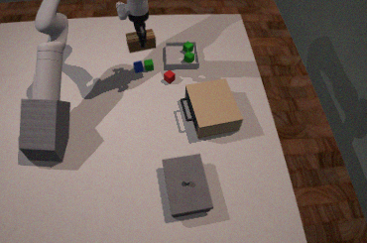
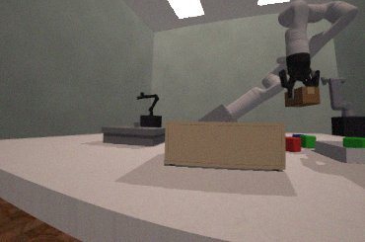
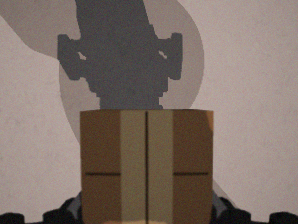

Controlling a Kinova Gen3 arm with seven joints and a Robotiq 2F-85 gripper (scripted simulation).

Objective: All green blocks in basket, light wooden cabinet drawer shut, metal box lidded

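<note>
My gripper is now 110 mm short of the red block, 70 mm to the left of it and 150 mm above it. The rest, counted from my hand: basket (170 mm ahead, 60 mm to the left, 160 mm below); then blue block (20 mm behind, 150 mm below); then cardboard box (right at my hand).
</note>
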